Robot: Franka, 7 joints.
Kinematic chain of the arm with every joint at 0, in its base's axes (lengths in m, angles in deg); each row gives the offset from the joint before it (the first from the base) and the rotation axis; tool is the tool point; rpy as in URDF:
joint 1: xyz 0 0 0.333 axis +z
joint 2: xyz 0 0 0 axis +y
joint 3: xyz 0 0 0.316 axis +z
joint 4: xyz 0.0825 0 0 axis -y
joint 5: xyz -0.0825 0 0.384 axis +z
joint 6: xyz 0 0 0 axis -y
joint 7: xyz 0.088 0 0 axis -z
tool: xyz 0 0 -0.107 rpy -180 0 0
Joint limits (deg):
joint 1: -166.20..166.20
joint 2: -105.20..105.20
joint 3: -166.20..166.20
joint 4: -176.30..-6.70
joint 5: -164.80..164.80
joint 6: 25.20..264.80
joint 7: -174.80..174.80
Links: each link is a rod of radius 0.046 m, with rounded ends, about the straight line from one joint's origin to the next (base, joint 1, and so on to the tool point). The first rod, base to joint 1, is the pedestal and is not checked.
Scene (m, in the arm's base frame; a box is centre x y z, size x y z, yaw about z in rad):
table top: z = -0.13
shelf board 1: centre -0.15 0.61 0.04 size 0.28 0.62 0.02 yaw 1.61
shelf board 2: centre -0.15 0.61 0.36 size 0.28 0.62 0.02 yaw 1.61
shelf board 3: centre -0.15 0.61 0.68 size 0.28 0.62 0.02 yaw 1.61
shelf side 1: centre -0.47 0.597 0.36 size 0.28 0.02 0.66 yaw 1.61
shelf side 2: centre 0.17 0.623 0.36 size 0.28 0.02 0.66 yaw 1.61
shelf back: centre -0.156 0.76 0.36 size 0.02 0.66 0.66 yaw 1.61
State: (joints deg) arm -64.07 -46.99 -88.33 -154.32 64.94 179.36 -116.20
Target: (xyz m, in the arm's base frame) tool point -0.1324 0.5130 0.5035
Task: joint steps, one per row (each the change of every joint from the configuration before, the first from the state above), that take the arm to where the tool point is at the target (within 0.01 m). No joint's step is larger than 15 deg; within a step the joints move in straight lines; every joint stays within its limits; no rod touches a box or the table.
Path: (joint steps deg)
1: -7.09 11.65 -5.22 6.58 -1.43 1.58 -0.20
2: -7.09 11.65 -5.23 6.58 -1.43 1.59 -0.21
3: -7.08 11.64 -5.22 6.58 -1.44 1.58 -0.20
4: -7.09 11.65 -5.23 6.58 -1.43 1.58 -0.20
5: -8.24 1.34 -12.93 0.73 3.43 7.84 0.40
6: -8.24 1.33 -12.93 0.73 3.42 7.85 0.41

